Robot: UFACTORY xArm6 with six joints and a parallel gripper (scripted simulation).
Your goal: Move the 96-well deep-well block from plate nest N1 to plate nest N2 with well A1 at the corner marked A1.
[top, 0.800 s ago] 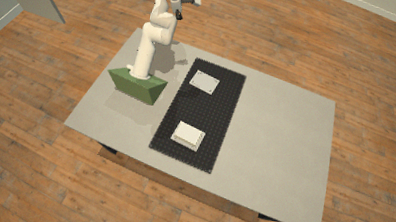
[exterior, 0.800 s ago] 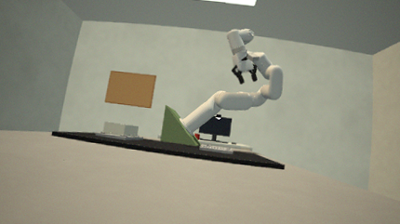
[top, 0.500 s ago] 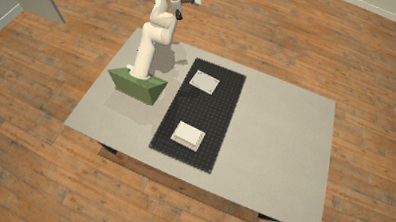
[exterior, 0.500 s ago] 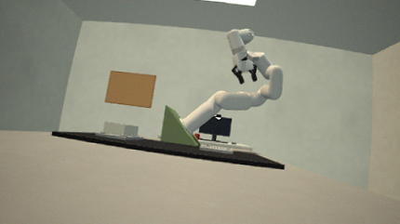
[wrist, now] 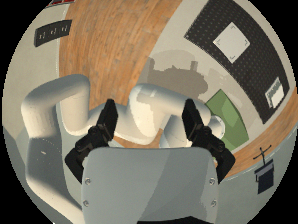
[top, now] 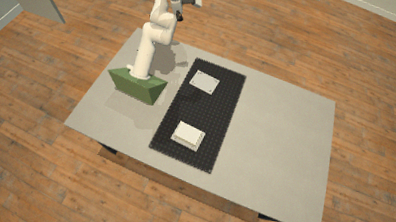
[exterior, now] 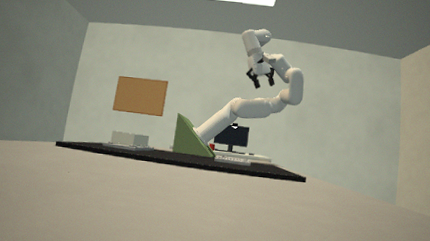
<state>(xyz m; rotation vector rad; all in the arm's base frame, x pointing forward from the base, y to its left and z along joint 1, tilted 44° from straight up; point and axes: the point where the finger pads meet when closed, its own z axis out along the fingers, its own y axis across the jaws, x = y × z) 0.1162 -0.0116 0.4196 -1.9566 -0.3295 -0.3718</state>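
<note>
Now: hand 52 cm to the left of the deep-well block, 34 cm above it and 24 cm short of it.
</note>
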